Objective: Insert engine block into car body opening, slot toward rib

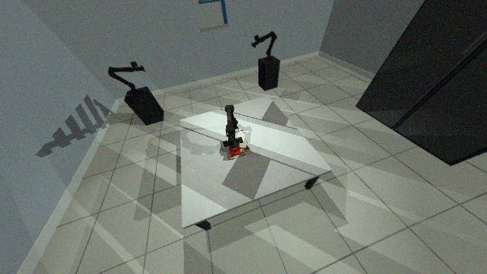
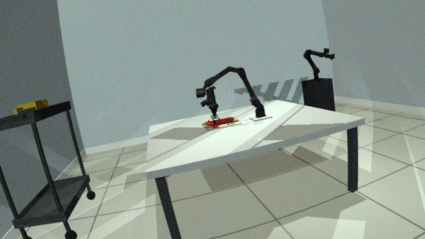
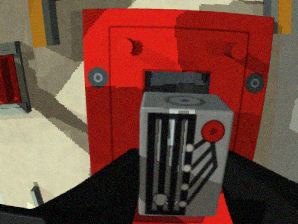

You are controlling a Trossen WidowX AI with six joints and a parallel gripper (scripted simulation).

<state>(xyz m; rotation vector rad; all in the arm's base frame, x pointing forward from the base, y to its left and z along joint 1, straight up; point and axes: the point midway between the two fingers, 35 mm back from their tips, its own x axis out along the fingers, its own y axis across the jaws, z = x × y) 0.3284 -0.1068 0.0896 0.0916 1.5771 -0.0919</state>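
The grey engine block lies 1 cm below my gripper tip.
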